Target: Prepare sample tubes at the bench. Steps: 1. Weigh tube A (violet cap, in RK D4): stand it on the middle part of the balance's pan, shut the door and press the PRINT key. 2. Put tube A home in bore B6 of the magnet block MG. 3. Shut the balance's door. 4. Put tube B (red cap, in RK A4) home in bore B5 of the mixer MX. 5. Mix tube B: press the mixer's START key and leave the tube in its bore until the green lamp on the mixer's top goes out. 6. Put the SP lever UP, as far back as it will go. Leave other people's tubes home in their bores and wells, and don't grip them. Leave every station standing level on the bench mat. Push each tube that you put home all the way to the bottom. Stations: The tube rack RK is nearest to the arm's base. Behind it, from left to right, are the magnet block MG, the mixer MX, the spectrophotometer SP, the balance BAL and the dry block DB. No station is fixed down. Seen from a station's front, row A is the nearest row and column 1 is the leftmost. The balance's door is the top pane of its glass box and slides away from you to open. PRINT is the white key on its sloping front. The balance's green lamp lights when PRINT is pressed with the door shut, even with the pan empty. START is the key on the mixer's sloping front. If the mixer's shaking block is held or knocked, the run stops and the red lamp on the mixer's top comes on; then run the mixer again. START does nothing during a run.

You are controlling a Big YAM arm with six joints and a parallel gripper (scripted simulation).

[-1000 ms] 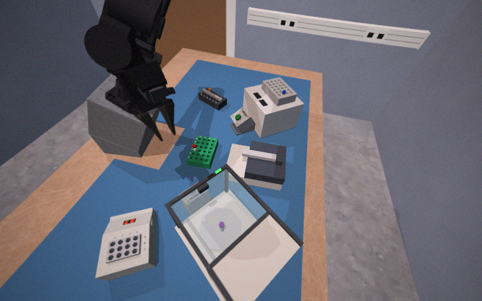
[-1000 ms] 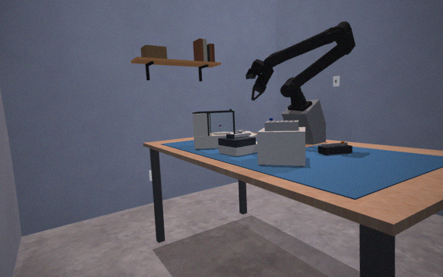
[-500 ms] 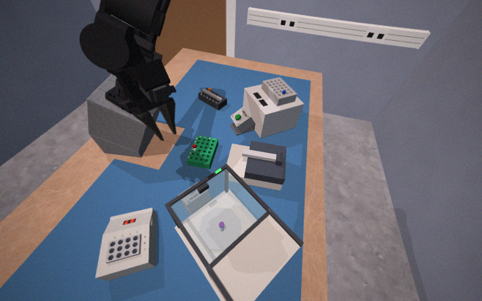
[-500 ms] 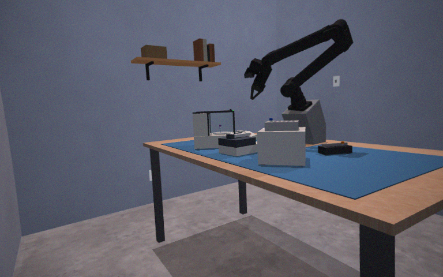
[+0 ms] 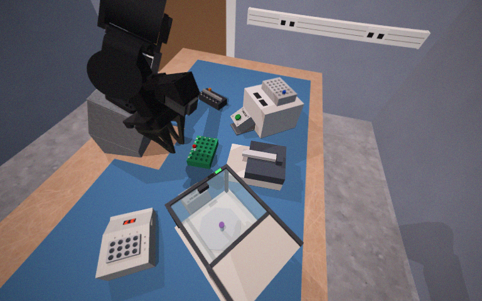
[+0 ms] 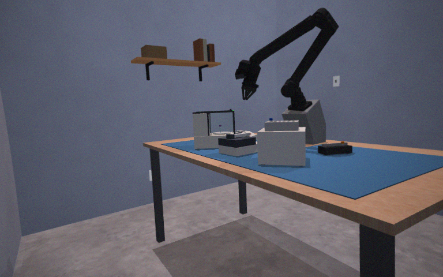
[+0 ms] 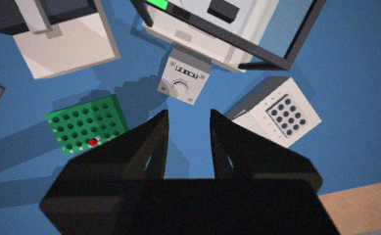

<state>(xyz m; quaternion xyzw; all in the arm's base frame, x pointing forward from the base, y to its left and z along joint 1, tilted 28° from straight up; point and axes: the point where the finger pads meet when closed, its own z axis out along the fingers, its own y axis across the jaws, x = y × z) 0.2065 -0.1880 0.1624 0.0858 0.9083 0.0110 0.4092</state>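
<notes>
Right now my hand is 10 cm short of the balance door, 7 cm above it and 6 cm to the left of it. Also, from my hand: dry block DB: 25 cm below, 17 cm to the right, 9 cm behind; SP lever: 19 cm to the left, 19 cm below, 16 cm ahead; white print key: 21 cm below.
</notes>
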